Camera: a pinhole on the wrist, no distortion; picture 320 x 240 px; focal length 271.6 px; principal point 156.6 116.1 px. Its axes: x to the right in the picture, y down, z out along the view. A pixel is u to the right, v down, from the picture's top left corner.
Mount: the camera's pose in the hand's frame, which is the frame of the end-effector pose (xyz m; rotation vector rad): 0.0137 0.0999 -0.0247 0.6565 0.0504 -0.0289
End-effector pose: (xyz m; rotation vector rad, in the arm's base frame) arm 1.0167 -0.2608 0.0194 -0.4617 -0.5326 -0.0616
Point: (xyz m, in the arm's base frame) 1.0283 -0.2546 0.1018
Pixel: 221.4 29.2
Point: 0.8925 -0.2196 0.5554
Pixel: 214.1 151.3
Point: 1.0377 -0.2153 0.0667
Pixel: 230.0 77.1
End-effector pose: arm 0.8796 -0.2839 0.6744 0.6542 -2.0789 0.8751
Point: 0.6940 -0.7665 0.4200
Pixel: 123.8 215.8
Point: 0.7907 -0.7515 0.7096
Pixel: 216.5 104.5
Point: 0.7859 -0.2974 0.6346
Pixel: 169.7 217.6
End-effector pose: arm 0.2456 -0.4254 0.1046 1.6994 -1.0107 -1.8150
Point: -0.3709 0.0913 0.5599
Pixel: outside the picture
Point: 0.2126 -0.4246 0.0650
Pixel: outside the picture
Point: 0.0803 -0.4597 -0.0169
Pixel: 275.6 117.3
